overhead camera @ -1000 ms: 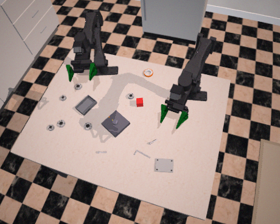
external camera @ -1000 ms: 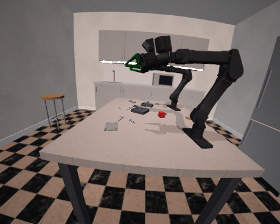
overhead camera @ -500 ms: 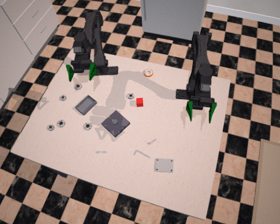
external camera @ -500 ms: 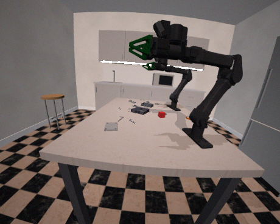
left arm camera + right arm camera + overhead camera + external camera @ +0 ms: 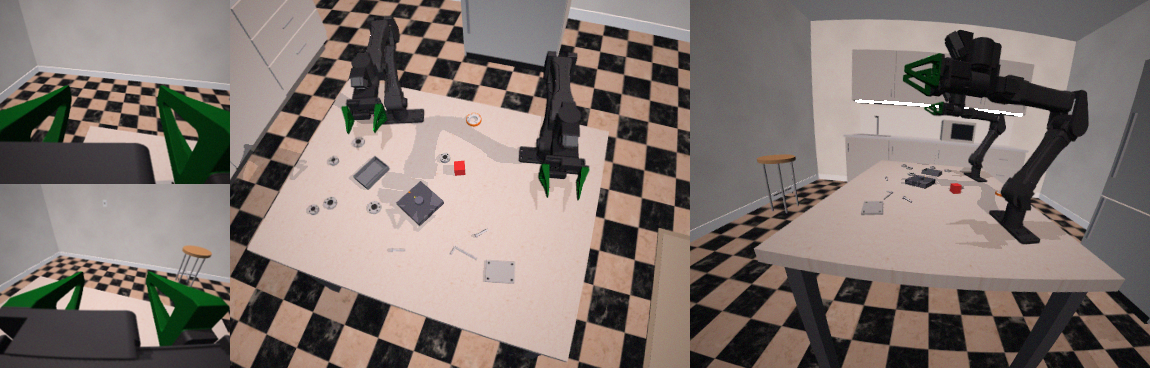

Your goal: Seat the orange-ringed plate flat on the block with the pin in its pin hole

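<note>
Right now my right hand is 18 cm past the red cube, 20 cm to the right of it and 39 cm above it. The rest, counted from my right hand: grey tray 6 cm behind, 12 cm to the right, 40 cm below; then light grey plate 14 cm ahead, 47 cm to the left, 41 cm below; then dark grey block 1 cm behind, 9 cm to the left, 39 cm below.
</note>
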